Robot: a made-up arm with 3 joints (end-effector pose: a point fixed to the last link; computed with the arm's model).
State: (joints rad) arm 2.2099 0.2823 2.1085
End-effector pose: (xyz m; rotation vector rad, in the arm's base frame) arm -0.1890 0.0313 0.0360 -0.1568 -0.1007 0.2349
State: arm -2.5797 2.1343 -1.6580
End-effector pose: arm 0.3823 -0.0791 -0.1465 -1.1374 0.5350 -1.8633
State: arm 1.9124 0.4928 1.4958
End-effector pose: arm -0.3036 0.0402 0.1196 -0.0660 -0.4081 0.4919
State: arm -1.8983 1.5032 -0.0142
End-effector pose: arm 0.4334 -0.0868 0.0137 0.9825 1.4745 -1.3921
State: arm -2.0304 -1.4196 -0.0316
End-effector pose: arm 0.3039 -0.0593 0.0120 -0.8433 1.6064 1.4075
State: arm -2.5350 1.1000 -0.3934
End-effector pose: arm 0.2921 -0.0754 -0.1933 0.1401 1.8850 -1.3095
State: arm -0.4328 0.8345 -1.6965
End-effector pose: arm 0.0320 -0.0078 0.6130 0.4314 -1.1855 -0.7782
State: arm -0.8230 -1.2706 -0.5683
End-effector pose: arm 0.2208 -0.0369 0.4474 -0.9777 0.2194 0.8163
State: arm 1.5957 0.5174 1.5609
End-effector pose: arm -0.3013 0.0458 0.2131 -0.0039 -0.0340 0.5174
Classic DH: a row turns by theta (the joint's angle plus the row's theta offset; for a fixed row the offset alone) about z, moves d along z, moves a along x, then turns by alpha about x. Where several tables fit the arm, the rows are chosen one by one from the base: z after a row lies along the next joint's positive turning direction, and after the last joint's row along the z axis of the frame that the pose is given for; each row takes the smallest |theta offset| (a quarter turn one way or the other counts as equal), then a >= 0, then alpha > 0; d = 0 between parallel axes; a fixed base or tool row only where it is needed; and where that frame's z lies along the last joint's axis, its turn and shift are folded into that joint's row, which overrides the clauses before.
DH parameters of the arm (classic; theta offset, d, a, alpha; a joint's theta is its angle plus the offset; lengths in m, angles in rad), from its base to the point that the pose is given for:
base (fixed): 0 0.17 0 1.5708
joint 1: 1.5708 0.08 0.4 1.5708
joint 2: 0 -0.05 -0.09 1.5708
joint 3: 1.5708 0.06 0.06 1.5708
tool (fixed): 0 0.1 0 0

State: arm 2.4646 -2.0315 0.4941
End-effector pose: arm -0.2645 -0.1339 -0.0790 -0.2069 -1.1709 -2.2564
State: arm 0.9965 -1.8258 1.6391
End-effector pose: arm -0.2955 -0.2468 0.4156 -0.4629 0.4513 -1.7906
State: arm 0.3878 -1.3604 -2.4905
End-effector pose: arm -0.2651 -0.1977 0.4004 -0.9218 -2.2756 1.6121
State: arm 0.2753 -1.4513 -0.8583
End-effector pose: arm -0.1764 -0.0522 0.4765 -1.4550 -0.9194 0.4366
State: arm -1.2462 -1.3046 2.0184
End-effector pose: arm 0.2821 -0.2450 0.2499 1.7137 -2.4172 0.6966
